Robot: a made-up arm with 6 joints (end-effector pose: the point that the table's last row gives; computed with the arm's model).
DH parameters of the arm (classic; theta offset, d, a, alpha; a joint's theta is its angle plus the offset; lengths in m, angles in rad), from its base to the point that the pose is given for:
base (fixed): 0 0.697 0.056 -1.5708
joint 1: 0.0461 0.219 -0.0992 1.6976
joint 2: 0 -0.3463 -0.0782 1.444
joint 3: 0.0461 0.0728 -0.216 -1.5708
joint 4: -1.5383 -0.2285 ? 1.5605
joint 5: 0 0.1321 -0.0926 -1.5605
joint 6: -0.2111 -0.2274 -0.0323 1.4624
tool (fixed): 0.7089 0.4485 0 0
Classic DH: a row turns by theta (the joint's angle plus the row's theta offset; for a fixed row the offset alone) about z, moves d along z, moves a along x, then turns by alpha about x.
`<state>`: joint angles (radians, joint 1 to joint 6).
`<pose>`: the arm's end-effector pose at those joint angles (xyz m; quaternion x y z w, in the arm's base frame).
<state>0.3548 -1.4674 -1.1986 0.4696 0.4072 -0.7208</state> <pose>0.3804 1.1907 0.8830 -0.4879 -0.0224 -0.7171 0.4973</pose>
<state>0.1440 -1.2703 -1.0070 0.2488 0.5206 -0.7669</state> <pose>0.1254 1.3431 0.6715 -0.5284 -0.1786 -0.6342 0.5354</pose>
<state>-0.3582 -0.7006 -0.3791 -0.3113 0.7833 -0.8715</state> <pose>0.0448 1.1250 -0.2039 -0.5666 -0.5935 -0.5094 0.2591</pose>
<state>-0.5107 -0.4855 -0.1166 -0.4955 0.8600 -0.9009</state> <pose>0.3162 0.9254 -0.3307 -0.5227 -0.6696 -0.5223 0.0748</pose>
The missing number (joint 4, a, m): -0.337
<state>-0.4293 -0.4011 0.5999 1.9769 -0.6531 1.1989</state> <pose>0.1127 -0.2432 -0.2690 0.5209 0.0589 0.6054 0.5990</pose>
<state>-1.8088 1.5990 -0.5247 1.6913 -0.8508 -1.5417</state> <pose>-0.0246 -0.7548 0.7559 -0.2522 -0.7956 0.3154 0.4515</pose>
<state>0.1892 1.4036 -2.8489 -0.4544 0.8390 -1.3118</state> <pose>-0.5661 0.0455 1.1590 -0.2722 -0.3629 0.8079 0.3762</pose>
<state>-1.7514 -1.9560 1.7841 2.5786 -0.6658 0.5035</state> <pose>0.2794 0.2565 -0.1487 0.0790 -0.7631 -0.1090 0.6321</pose>
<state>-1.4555 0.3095 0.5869 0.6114 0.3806 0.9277</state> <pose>0.9980 -0.1300 0.1450 -0.0178 -0.7421 0.6660 0.0737</pose>
